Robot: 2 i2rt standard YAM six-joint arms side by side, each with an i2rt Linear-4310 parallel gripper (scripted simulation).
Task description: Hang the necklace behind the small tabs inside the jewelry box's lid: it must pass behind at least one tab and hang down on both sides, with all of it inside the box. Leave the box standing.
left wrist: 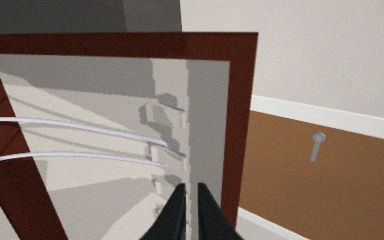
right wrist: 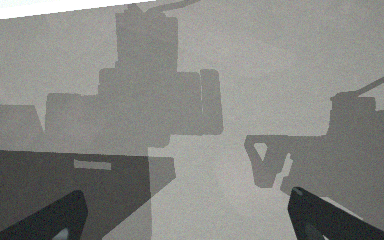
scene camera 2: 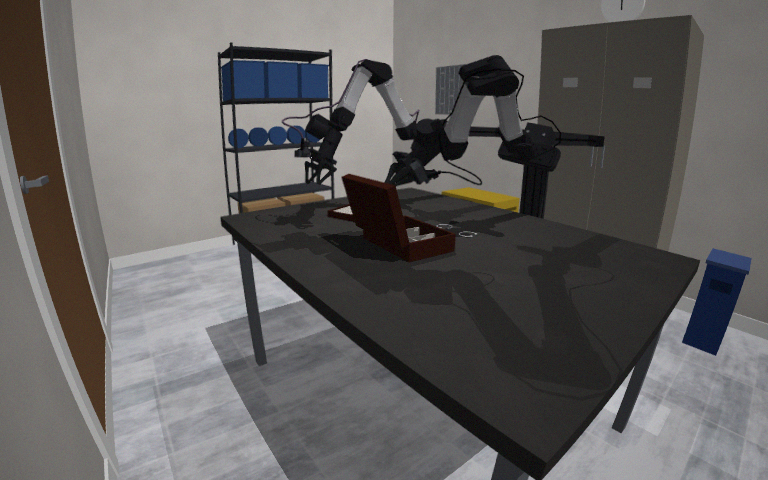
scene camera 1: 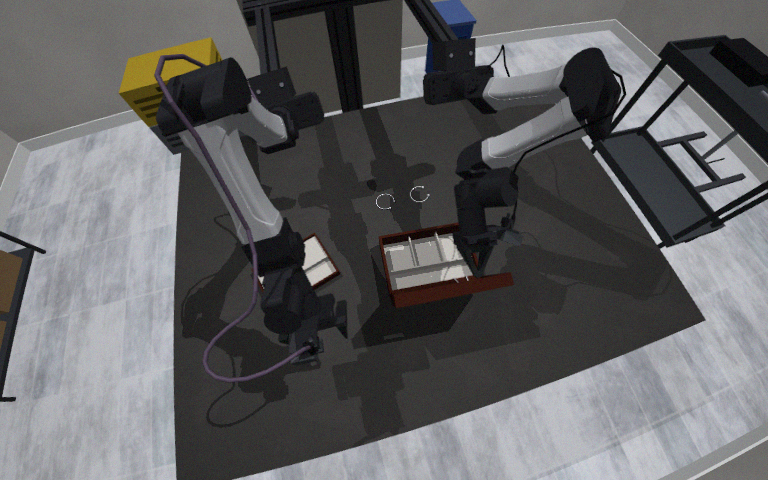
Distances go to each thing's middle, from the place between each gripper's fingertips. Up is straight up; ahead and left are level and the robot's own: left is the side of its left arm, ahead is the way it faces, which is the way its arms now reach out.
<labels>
Right now my left hand [scene camera 1: 478, 276] is 90 mm past the jewelry box [scene camera 1: 416, 273], 60 mm to the left of it and 100 mm above it.
Right now my right hand [scene camera 2: 312, 183] is 300 mm to the right of the jewelry box, 140 mm past it and 70 mm above it.
</labels>
